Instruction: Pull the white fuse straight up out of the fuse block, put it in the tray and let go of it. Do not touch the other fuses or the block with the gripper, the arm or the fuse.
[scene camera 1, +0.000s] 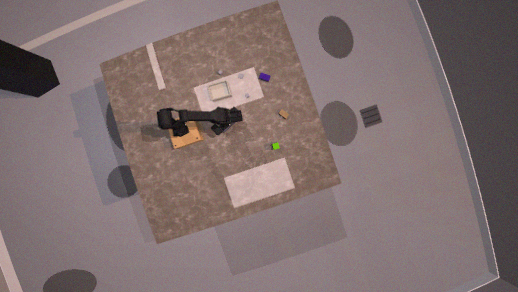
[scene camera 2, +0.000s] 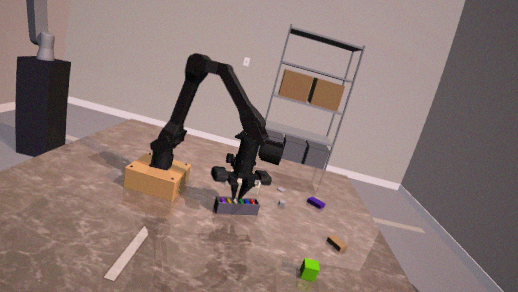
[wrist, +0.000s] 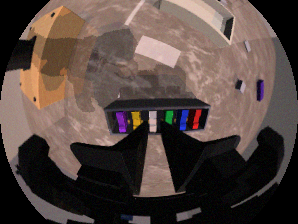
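Observation:
My gripper (scene camera 2: 235, 199), (wrist: 154, 124) is visible in both the scene camera and the wrist view.

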